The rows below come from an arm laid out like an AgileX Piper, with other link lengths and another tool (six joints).
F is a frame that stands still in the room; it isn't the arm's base.
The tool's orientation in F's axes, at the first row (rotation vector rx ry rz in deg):
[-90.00, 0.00, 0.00]
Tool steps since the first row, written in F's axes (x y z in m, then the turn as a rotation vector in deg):
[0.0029, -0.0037, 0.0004, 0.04, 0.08, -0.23]
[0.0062, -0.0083, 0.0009, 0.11, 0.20, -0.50]
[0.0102, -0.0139, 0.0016, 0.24, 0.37, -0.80]
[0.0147, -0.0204, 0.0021, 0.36, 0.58, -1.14]
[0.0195, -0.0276, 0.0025, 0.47, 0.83, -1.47]
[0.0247, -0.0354, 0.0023, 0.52, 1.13, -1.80]
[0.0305, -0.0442, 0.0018, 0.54, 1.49, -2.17]
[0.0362, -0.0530, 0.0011, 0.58, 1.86, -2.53]
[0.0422, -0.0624, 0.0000, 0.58, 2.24, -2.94]
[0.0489, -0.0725, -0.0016, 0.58, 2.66, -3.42]
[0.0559, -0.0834, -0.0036, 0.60, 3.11, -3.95]
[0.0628, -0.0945, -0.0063, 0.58, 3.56, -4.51]
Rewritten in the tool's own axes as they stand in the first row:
[0.0029, -0.0004, -0.0037, 0.04, 0.23, 0.08]
[0.0062, -0.0009, -0.0083, 0.11, 0.50, 0.20]
[0.0102, -0.0016, -0.0139, 0.24, 0.80, 0.37]
[0.0147, -0.0021, -0.0204, 0.36, 1.14, 0.58]
[0.0195, -0.0025, -0.0276, 0.47, 1.47, 0.83]
[0.0247, -0.0023, -0.0354, 0.52, 1.80, 1.13]
[0.0305, -0.0018, -0.0442, 0.54, 2.17, 1.49]
[0.0362, -0.0011, -0.0530, 0.58, 2.53, 1.86]
[0.0422, 0.0000, -0.0624, 0.58, 2.94, 2.24]
[0.0489, 0.0016, -0.0725, 0.58, 3.42, 2.66]
[0.0559, 0.0036, -0.0834, 0.60, 3.95, 3.11]
[0.0628, 0.0063, -0.0945, 0.58, 4.51, 3.56]

